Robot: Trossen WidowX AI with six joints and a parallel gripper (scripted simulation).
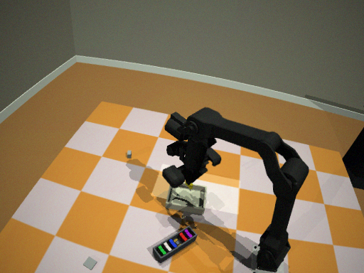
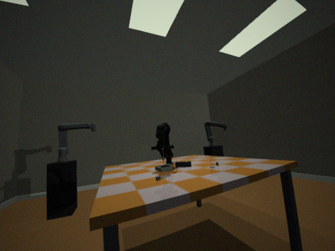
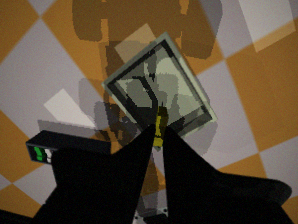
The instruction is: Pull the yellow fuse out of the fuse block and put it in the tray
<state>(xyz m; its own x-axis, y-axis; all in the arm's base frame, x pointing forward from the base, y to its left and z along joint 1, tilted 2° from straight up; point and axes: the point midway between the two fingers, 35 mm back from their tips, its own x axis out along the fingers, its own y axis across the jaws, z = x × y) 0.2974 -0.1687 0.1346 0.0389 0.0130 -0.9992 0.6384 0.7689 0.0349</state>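
Right now the tray is 90 mm below my gripper tip. Also, from my gripper tip: flat grey tile 320 mm to the left, 220 mm ahead, 100 mm below; then grey cube 270 mm ahead, 140 mm to the right, 90 mm below; then yellow fuse 10 mm below.
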